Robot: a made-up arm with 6 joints.
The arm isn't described. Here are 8 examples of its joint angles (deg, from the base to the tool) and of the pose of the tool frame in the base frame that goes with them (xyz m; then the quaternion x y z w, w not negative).
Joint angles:
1: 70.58 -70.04 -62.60 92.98 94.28 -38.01
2: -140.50 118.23 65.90 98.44 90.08 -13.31
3: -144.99 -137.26 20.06 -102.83 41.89 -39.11
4: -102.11 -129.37 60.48 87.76 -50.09 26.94
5: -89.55 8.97 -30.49 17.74 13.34 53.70
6: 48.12 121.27 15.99 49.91 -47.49 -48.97
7: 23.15 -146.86 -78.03 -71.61 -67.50 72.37
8: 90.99 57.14 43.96 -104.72 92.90 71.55
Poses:
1: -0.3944 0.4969 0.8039 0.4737 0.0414 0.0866 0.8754
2: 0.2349 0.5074 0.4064 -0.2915 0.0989 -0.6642 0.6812
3: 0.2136 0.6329 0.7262 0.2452 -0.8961 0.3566 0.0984
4: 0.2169 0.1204 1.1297 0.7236 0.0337 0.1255 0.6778
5: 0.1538 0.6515 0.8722 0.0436 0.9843 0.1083 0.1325
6: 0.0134 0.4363 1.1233 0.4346 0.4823 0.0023 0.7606
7: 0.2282 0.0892 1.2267 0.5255 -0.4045 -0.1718 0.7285
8: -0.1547 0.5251 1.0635 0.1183 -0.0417 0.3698 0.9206
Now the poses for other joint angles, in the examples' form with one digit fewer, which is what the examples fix.
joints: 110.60 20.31 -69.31 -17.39 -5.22 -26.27
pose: 0.370 0.495 0.605 0.121 0.114 -0.652 0.740
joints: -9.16 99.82 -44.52 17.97 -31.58 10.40
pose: 0.277 0.599 0.693 -0.010 0.450 -0.286 0.846
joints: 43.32 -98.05 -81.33 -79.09 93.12 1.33
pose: -0.066 0.399 1.337 -0.454 0.719 0.471 0.236
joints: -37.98 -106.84 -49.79 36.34 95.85 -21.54
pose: 0.567 0.521 1.002 0.010 0.996 -0.071 0.047
